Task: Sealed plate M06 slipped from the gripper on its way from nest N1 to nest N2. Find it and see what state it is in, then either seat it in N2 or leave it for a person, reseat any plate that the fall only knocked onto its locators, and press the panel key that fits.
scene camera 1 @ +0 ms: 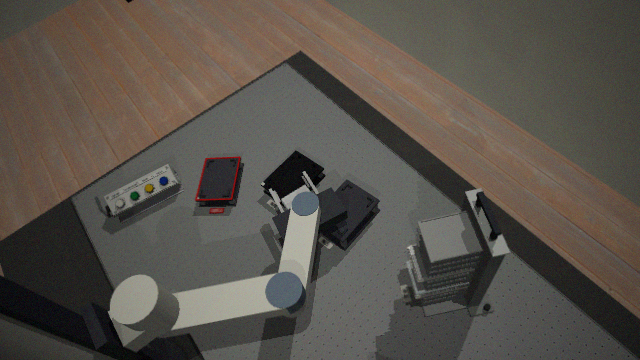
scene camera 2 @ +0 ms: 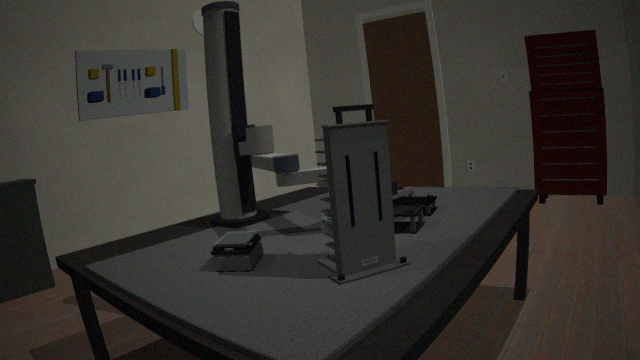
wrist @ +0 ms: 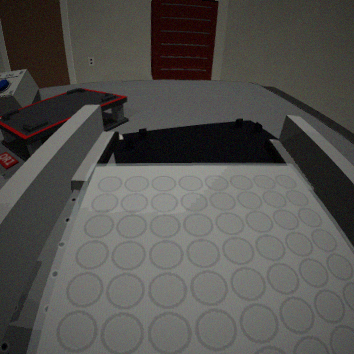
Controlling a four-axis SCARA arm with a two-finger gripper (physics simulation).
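Pixels of known places: gripper, between the fingertips: [scene camera 1: 287, 181] [scene camera 2: 398, 189] [wrist: 193, 123]; arm's base, origin of its link: [scene camera 2: 239, 220].
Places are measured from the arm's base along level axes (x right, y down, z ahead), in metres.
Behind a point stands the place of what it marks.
My gripper [scene camera 1: 287, 183] @[x -0.194, y -0.100, z 0.620 m] [wrist: 193, 123] @[x -0.194, y -0.100, z 0.620 m] is shut on a pale plate [scene camera 1: 294, 197] [wrist: 195, 240] @[x -0.121, y -0.102, z 0.603 m] with rows of round wells. The plate looks level and whole in the wrist view; no M06 mark is readable on it. Its far edge is at the near side of a black nest [scene camera 1: 295, 167] @[x -0.252, y -0.056, z 0.680 m] [wrist: 200, 144] @[x -0.249, y -0.056, z 0.643 m]; contact cannot be told. A dark grey nest [scene camera 1: 357, 200] @[x -0.022, y -0.073, z 0.739 m] is beside it, partly under the arm. I cannot read which is N1 or N2. The key panel [scene camera 1: 142, 192] @[x -0.502, y -0.074, z 0.257 m] [wrist: 20, 87] @[x -0.492, y -0.067, z 0.367 m] has white, green, yellow and blue keys. The rack hides the gripper in scene camera 2.
A red-edged nest [scene camera 1: 219, 179] @[x -0.386, y -0.053, z 0.473 m] [wrist: 65, 111] @[x -0.366, y -0.053, z 0.492 m] stands between panel and black nest, with a red label [scene camera 1: 216, 211] @[x -0.318, y -0.015, z 0.408 m] [wrist: 7, 160] @[x -0.316, y -0.015, z 0.416 m]. A tall rack [scene camera 1: 474, 205] @[x 0.283, y -0.344, z 0.816 m] [scene camera 2: 362, 200] @[x 0.335, y -0.177, z 0.815 m] holds stacked plates. A low block [scene camera 2: 237, 262] @[x 0.464, y -0.038, z 0.525 m] carries a dark-edged item. The arm column [scene camera 2: 220, 110] @[x 0.065, y -0.445, z 0.038 m] stands at the table's edge.
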